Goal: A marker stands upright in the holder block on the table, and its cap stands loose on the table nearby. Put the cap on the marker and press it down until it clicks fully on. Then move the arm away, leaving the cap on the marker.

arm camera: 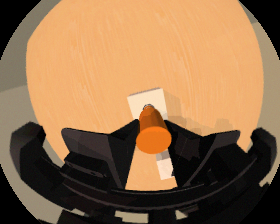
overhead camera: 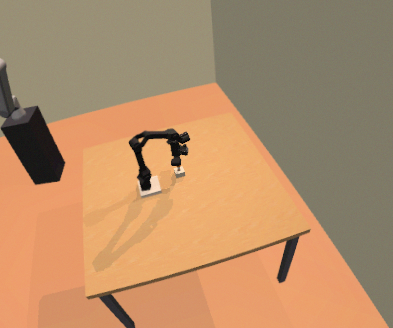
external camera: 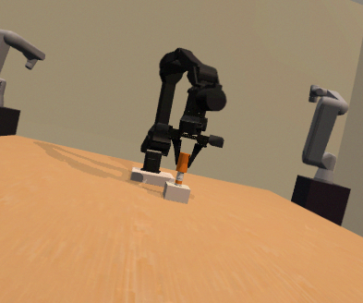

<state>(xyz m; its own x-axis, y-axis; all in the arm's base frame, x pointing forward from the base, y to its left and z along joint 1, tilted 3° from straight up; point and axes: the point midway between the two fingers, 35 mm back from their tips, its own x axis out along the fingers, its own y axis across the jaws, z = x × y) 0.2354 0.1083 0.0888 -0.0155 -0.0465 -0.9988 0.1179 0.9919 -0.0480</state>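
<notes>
Now: the holder block 7 cm below my gripper tip. Also, from my gripper tip: orange cap 1 cm above.
</notes>
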